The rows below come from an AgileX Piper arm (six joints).
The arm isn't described. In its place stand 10 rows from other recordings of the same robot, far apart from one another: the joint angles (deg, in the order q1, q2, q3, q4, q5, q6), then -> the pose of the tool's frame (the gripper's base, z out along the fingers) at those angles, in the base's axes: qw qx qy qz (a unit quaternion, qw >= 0); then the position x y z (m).
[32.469 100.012 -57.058 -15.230 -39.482 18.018] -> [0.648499 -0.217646 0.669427 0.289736 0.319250 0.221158 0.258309]
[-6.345 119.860 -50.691 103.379 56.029 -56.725] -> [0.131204 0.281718 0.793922 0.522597 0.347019 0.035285 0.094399]
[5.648 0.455 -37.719 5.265 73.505 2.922] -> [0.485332 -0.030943 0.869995 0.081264 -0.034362 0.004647 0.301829]
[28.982 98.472 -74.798 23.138 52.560 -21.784] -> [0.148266 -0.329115 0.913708 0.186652 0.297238 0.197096 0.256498]
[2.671 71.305 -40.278 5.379 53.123 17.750] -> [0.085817 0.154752 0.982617 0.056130 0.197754 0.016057 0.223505]
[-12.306 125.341 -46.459 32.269 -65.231 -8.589] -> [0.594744 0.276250 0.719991 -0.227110 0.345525 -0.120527 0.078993]
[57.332 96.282 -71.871 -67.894 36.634 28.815] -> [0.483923 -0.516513 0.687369 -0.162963 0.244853 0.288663 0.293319]
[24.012 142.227 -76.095 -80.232 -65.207 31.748] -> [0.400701 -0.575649 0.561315 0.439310 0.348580 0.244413 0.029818]
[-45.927 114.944 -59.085 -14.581 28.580 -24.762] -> [0.033537 0.077807 0.990262 -0.110462 0.233625 -0.257066 0.093585]
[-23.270 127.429 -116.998 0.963 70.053 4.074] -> [0.125901 0.236256 0.963413 -0.012975 0.438594 -0.187051 0.233839]
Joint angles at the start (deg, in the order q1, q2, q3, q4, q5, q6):
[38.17, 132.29, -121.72, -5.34, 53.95, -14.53]
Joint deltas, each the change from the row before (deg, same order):
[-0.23, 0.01, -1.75, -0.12, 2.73, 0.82]
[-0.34, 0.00, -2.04, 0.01, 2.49, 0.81]
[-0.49, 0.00, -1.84, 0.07, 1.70, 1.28]
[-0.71, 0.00, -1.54, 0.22, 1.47, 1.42]
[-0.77, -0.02, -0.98, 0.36, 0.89, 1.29]
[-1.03, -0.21, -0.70, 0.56, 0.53, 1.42]
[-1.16, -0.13, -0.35, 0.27, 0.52, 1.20]
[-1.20, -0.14, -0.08, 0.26, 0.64, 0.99]
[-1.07, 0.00, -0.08, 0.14, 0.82, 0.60]
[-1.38, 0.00, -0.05, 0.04, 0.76, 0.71]
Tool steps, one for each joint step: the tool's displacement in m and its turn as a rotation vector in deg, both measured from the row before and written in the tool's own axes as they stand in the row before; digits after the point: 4 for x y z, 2 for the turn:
[-0.0013, -0.0035, -0.0064, 0.05, 1.06, 1.08]
[-0.0021, -0.0047, -0.0077, 0.14, 0.54, 1.27]
[-0.0021, -0.0058, -0.0070, 0.28, -0.03, 1.89]
[-0.0010, -0.0071, -0.0057, 0.21, 0.04, 2.27]
[-0.0002, -0.0070, -0.0037, 0.10, -0.02, 2.20]
[0.0000, -0.0089, -0.0041, 0.08, -0.29, 2.63]
[0.0013, -0.0101, -0.0020, 0.33, 0.16, 2.35]
[0.0021, -0.0102, -0.0010, 0.31, 0.53, 2.16]
[0.0023, -0.0091, 0.0001, 0.32, 0.84, 1.60]
[0.0026, -0.0120, 0.0004, 0.55, 0.84, 1.94]

